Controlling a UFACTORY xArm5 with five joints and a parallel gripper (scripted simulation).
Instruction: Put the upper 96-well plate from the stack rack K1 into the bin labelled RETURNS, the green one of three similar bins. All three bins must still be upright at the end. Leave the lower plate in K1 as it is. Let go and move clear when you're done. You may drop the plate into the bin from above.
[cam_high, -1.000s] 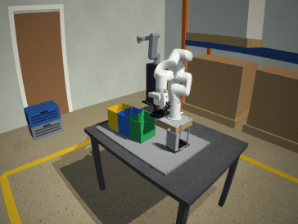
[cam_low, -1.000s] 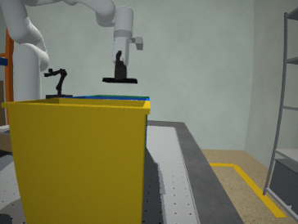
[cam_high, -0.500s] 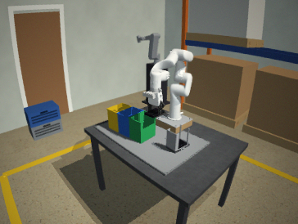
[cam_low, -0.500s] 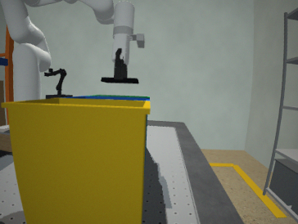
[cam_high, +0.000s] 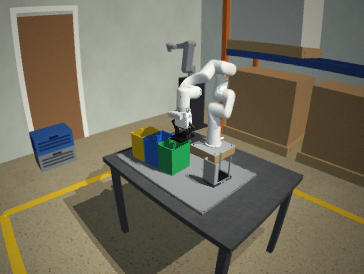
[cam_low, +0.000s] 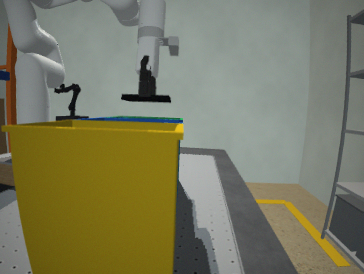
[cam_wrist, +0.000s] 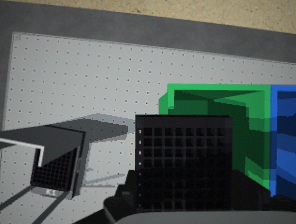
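My gripper is now 150 mm above the green bin, 60 mm to the left of it and 20 mm short of it. The rest, counted from my hand: yellow bin: 320 mm to the right, 150 mm below, 60 mm ahead; then blue bin: 190 mm to the right, 150 mm below, 40 mm ahead; then black 96-well plate: 10 mm below.
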